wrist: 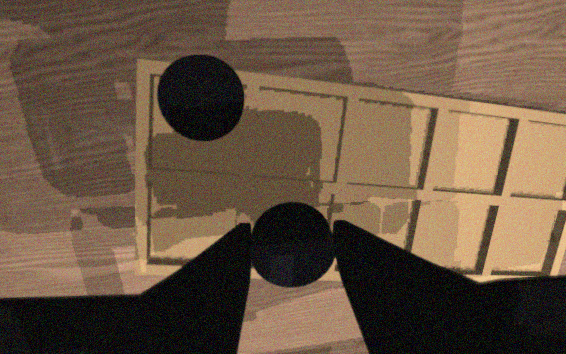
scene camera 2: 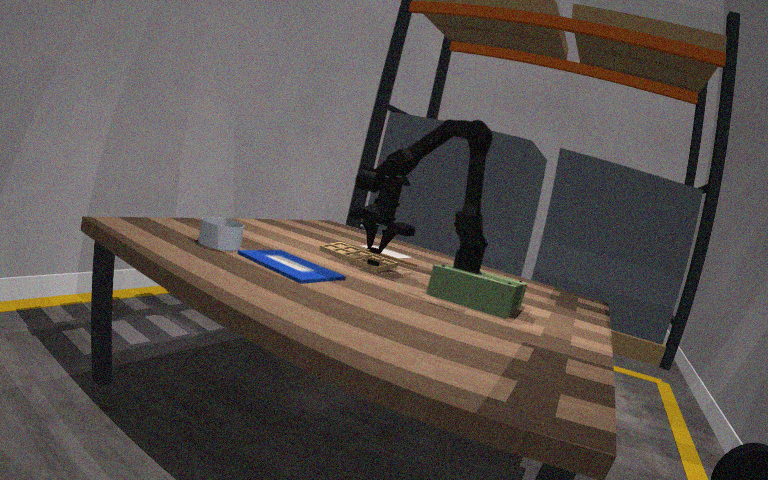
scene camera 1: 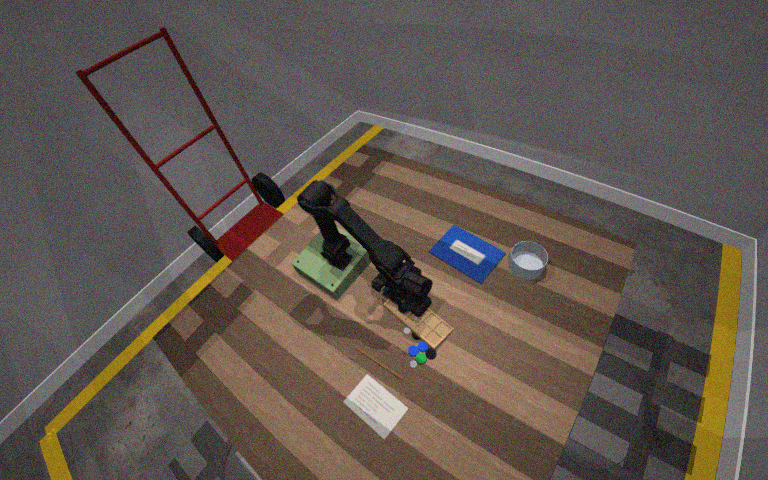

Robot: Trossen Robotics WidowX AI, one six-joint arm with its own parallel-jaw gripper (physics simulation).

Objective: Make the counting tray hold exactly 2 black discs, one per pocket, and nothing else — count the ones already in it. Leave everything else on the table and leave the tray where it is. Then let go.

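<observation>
The wooden counting tray [scene camera 1: 440,329] [scene camera 2: 338,248] [wrist: 142,150] has two rows of pockets. One black disc [scene camera 2: 373,262] [wrist: 200,97] is at its end corner pocket, in the upper row in the wrist view. My gripper [scene camera 2: 374,247] [wrist: 292,232] is shut on another black disc [wrist: 291,245] and holds it over the lower row in the wrist view, near the second pocket from that end. The disc hides part of that pocket and the near rim. In scene camera 1 the arm hides the fingertips and that end of the tray. Another black disc [scene camera 1: 431,353] lies outside the tray.
Beside the tray lie blue discs [scene camera 1: 413,350] [scene camera 1: 423,346], a green disc [scene camera 1: 420,358], white discs [scene camera 1: 406,331] [scene camera 1: 412,363] and a partly hidden black disc [scene camera 1: 416,336]. A thin stick [scene camera 1: 379,363], paper [scene camera 1: 375,405], blue mat [scene camera 1: 491,264] [scene camera 2: 325,275] and round bowl [scene camera 1: 528,268] [scene camera 2: 220,234] are farther off.
</observation>
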